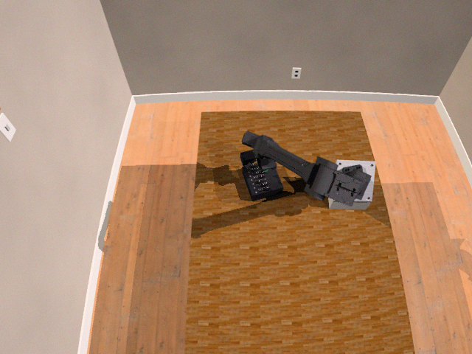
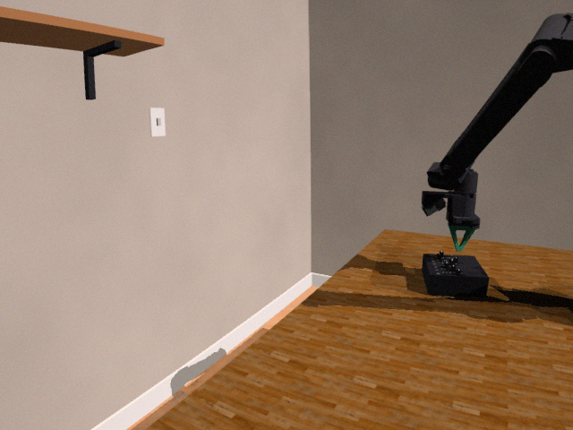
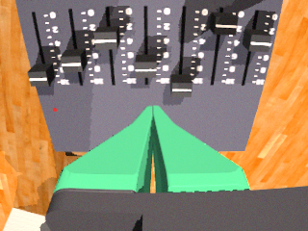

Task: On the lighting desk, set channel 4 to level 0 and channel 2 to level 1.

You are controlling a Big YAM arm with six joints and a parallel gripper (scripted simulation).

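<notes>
My gripper is now 4 cm above the channel 3 cap and 2 cm to the left of it. From my hand the other things lie so: channel 5 fader cap (4 cm below, 3 cm to the left, 3 cm ahead); then channel 6 fader cap (5 cm to the left, 4 cm below, 1 cm ahead); then channel 4 fader cap (4 cm below, 1 cm to the left, 1 cm ahead).
</notes>
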